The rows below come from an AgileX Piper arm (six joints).
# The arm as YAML. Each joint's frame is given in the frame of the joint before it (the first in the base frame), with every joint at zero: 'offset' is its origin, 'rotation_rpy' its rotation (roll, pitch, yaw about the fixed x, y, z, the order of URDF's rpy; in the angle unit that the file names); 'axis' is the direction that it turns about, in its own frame. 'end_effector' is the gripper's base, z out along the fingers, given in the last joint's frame.
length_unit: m
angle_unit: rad
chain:
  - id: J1
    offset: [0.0, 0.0, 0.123]
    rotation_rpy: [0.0, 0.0, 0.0]
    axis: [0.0, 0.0, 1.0]
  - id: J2
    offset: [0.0, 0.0, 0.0]
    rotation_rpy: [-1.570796, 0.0, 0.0]
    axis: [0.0, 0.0, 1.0]
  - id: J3
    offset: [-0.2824, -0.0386, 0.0]
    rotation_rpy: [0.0, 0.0, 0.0]
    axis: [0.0, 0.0, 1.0]
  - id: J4
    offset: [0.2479, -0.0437, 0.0]
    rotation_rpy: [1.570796, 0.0, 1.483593]
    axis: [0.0, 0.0, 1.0]
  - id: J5
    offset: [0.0, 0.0, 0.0]
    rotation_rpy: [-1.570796, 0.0, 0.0]
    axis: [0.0, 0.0, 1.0]
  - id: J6
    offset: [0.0, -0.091, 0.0]
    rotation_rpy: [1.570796, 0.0, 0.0]
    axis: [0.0, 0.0, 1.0]
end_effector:
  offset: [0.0, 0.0, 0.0]
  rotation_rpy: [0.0, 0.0, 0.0]
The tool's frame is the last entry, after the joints.
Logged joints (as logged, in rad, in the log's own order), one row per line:
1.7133, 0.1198, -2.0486, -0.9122, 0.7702, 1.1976
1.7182, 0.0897, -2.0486, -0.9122, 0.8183, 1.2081
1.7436, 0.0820, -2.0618, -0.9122, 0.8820, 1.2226
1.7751, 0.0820, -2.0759, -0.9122, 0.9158, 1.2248
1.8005, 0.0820, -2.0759, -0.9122, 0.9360, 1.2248
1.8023, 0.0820, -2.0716, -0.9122, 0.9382, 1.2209
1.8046, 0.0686, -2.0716, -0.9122, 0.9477, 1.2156
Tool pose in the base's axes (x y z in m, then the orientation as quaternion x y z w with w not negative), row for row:
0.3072, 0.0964, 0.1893, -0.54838, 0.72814, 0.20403, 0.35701
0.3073, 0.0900, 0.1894, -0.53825, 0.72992, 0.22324, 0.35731
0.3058, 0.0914, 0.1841, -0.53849, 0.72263, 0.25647, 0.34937
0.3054, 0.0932, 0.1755, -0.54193, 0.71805, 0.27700, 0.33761
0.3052, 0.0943, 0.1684, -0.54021, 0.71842, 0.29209, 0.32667
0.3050, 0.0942, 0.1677, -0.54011, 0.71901, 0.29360, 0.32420
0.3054, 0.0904, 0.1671, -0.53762, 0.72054, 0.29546, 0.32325
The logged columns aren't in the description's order. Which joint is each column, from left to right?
Columns, left to right: J2, J1, J6, J3, J5, J4.
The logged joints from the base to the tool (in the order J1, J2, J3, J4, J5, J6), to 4 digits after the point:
0.1198, 1.7133, -0.9122, 1.1976, 0.7702, -2.0486
0.0897, 1.7182, -0.9122, 1.2081, 0.8183, -2.0486
0.0820, 1.7436, -0.9122, 1.2226, 0.8820, -2.0618
0.0820, 1.7751, -0.9122, 1.2248, 0.9158, -2.0759
0.0820, 1.8005, -0.9122, 1.2248, 0.9360, -2.0759
0.0820, 1.8023, -0.9122, 1.2209, 0.9382, -2.0716
0.0686, 1.8046, -0.9122, 1.2156, 0.9477, -2.0716

